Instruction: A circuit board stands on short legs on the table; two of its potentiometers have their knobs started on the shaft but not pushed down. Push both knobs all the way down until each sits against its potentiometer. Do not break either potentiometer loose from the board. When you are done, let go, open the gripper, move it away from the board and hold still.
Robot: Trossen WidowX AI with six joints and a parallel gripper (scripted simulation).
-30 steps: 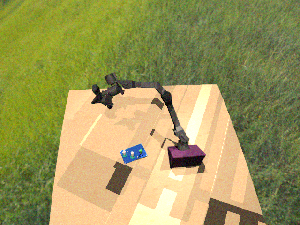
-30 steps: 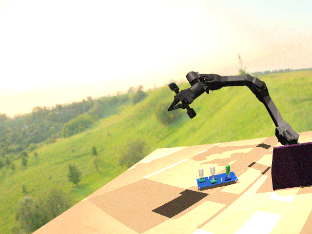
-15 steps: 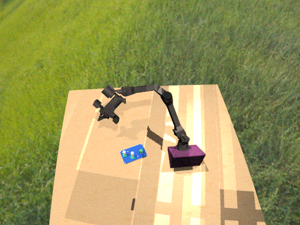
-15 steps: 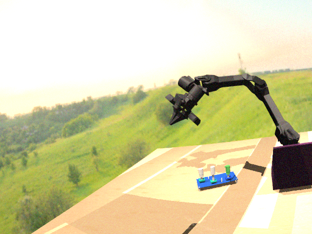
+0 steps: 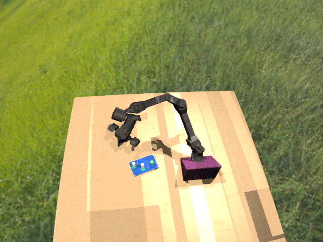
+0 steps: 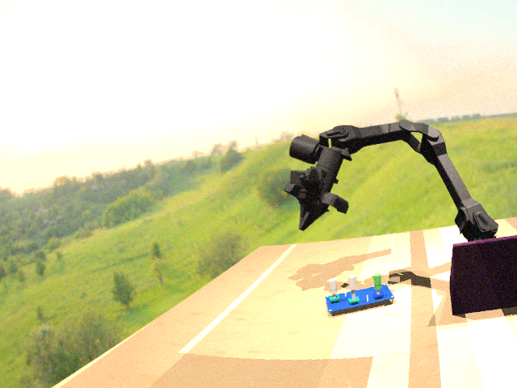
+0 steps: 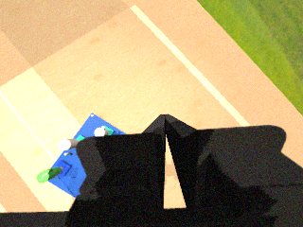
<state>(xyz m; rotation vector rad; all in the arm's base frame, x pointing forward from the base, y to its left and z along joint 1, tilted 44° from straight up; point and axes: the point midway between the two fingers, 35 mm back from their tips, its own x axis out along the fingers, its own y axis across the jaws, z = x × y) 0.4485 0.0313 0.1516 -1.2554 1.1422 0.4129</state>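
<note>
The green knob lies 180 mm behind my gripper tip, 50 mm to the left of it and 130 mm below it. From my gripper tip the other things lie so: grey knob: 70 mm behind, 50 mm to the left, 130 mm below.
</note>
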